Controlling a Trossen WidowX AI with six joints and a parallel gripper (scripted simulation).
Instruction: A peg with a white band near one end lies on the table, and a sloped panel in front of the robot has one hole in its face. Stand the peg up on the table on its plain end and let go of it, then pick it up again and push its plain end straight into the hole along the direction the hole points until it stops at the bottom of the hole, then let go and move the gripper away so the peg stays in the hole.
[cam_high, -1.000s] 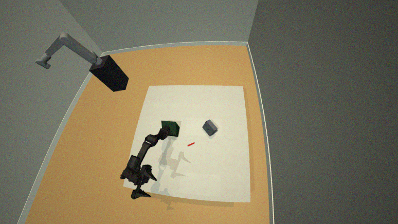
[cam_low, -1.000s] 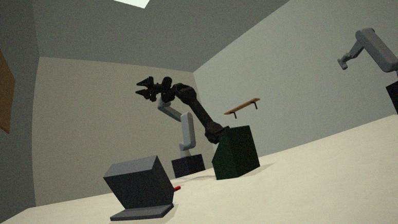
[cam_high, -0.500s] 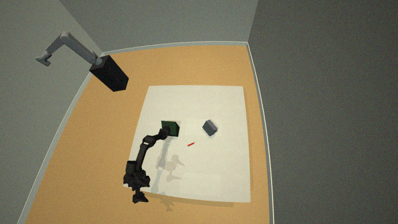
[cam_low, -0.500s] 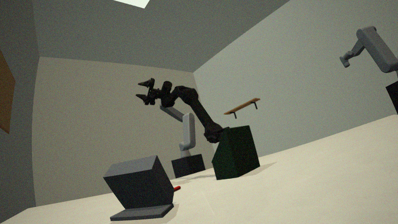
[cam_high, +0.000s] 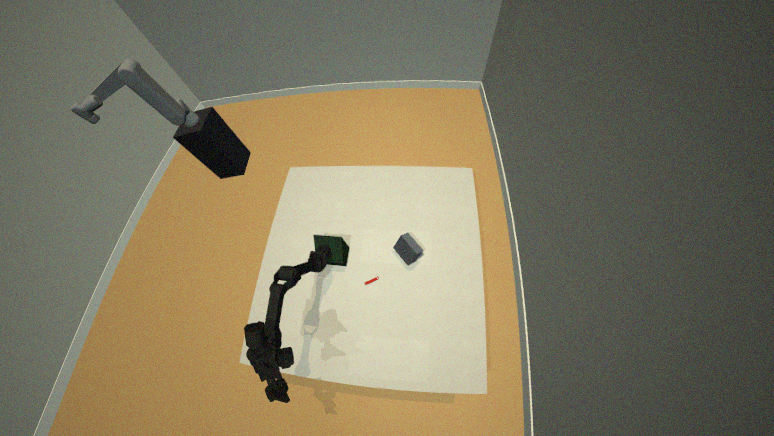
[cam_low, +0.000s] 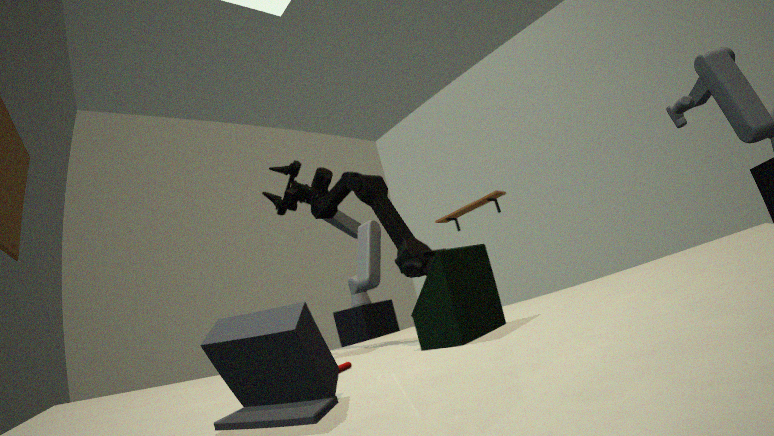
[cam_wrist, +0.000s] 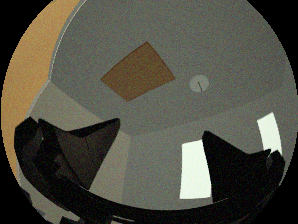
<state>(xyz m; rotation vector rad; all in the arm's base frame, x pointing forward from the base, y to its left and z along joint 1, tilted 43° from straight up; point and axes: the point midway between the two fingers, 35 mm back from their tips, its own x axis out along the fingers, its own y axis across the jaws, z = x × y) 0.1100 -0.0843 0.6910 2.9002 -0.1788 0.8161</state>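
My gripper tip is 18 cm short of the red peg, 40 cm to the right of it and 60 cm above it. Also, from my gripper tip: grey sloped panel: 37 cm ahead, 53 cm to the left, 53 cm below.
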